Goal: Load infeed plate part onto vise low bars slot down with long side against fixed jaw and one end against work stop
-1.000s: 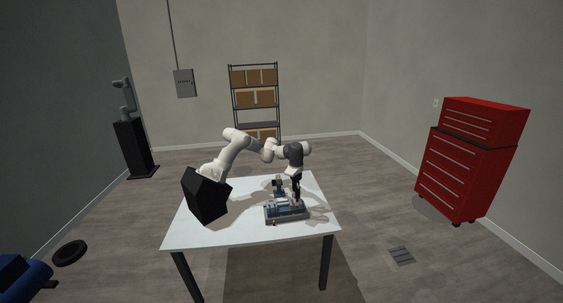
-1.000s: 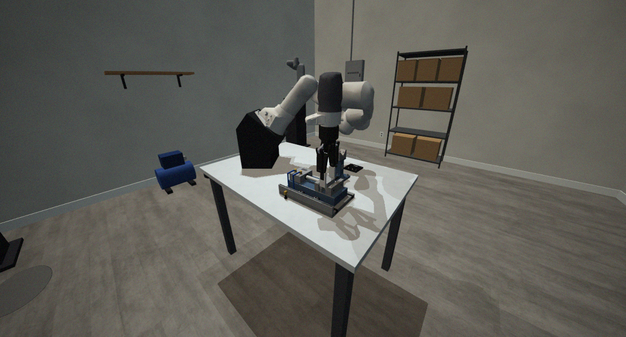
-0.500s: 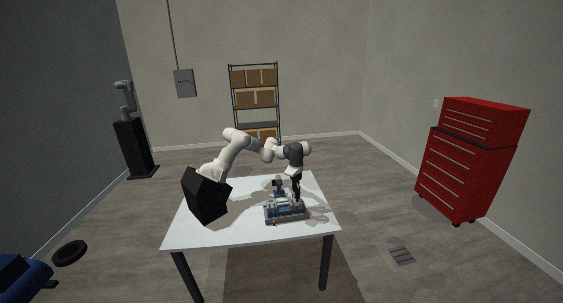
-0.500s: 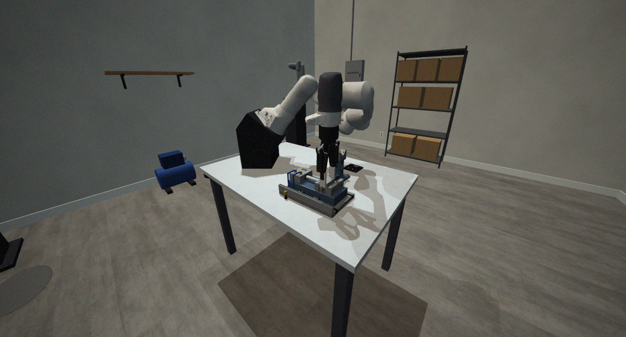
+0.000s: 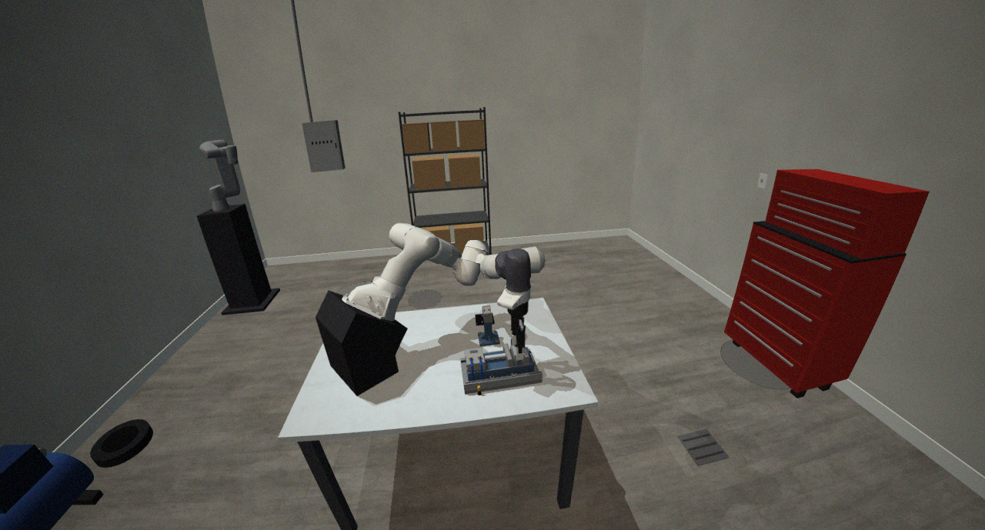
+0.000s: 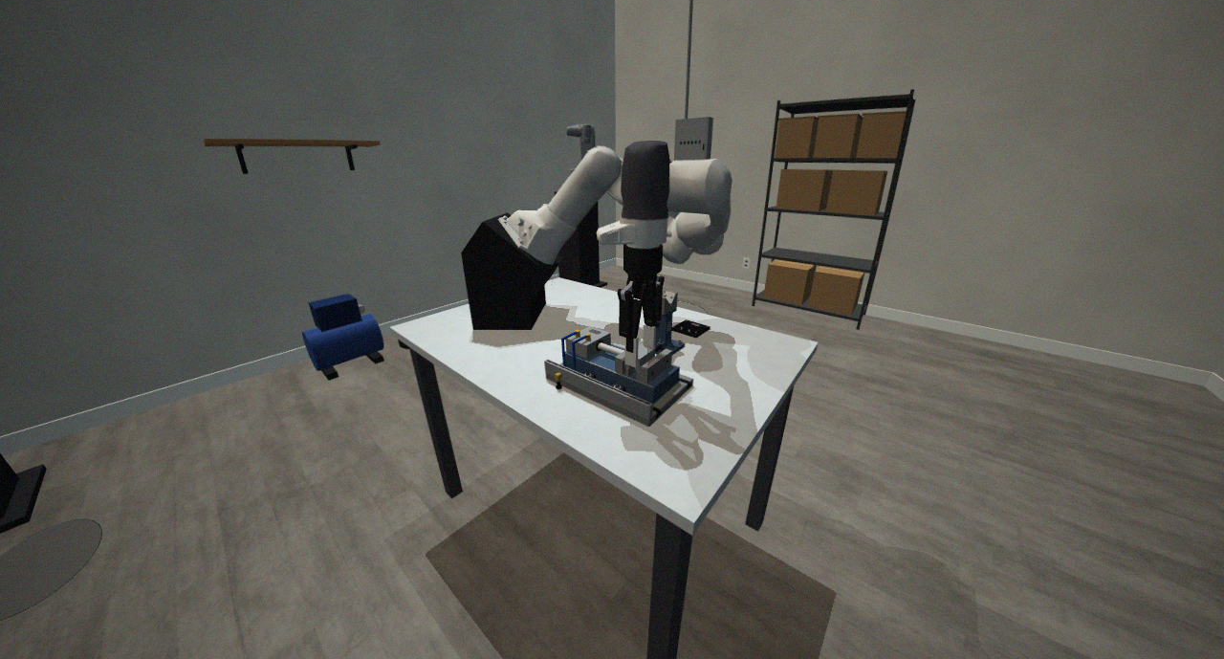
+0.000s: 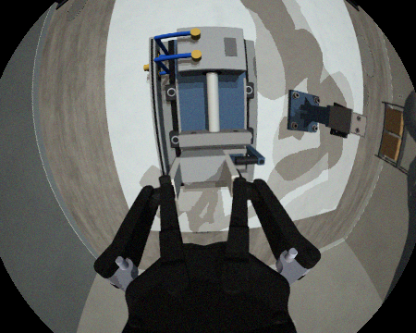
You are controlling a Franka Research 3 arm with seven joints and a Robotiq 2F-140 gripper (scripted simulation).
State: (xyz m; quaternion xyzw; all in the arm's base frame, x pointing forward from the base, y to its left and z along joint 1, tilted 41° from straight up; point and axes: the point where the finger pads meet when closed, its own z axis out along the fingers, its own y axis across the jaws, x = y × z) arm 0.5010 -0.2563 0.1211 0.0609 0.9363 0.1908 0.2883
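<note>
My hand is 30 mm above the part. Round my hand: black infeed plate (70 mm behind, 400 mm to the left, 120 mm below).
</note>
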